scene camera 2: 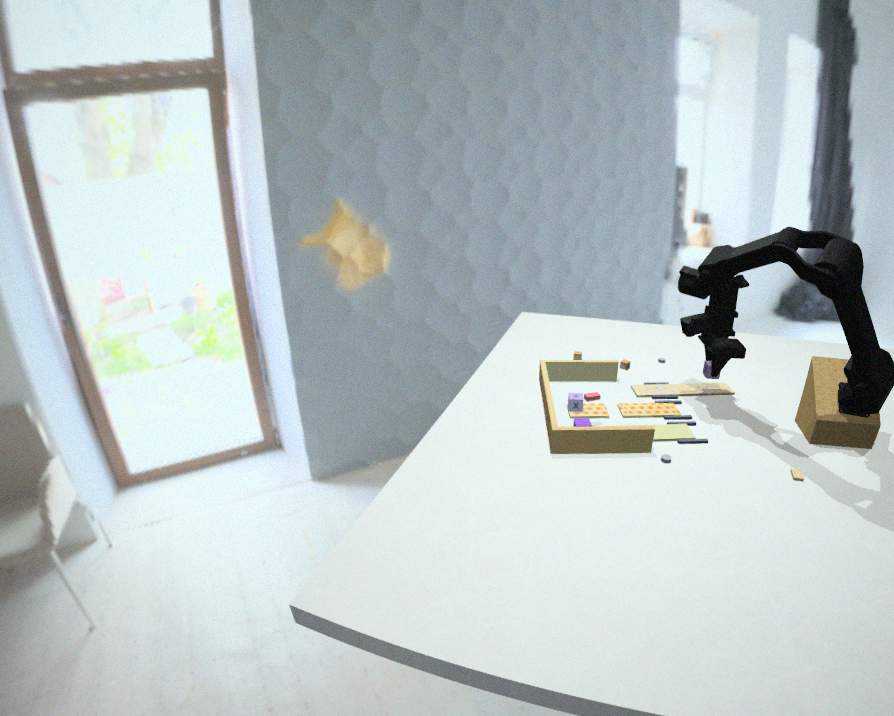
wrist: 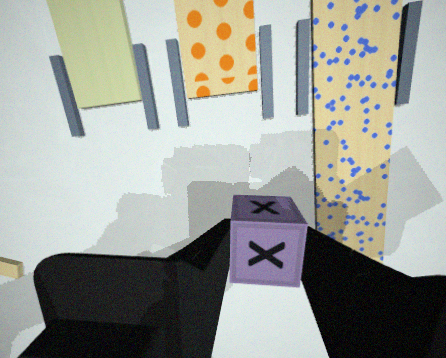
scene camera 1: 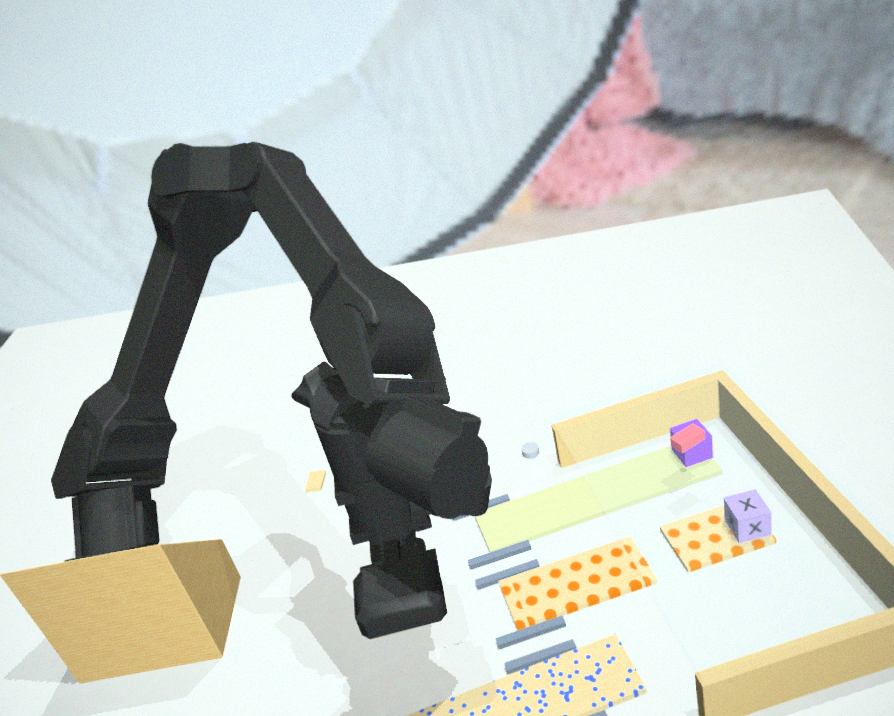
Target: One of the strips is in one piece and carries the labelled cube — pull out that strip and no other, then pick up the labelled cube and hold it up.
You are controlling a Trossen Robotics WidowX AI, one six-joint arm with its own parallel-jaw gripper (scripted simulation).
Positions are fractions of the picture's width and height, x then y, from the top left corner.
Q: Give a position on a blue-dotted strip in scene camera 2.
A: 0.81,0.54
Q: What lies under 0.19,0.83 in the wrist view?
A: My gripper.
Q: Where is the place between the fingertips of my gripper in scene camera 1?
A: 0.46,0.83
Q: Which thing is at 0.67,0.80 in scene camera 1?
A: An orange-dotted strip.
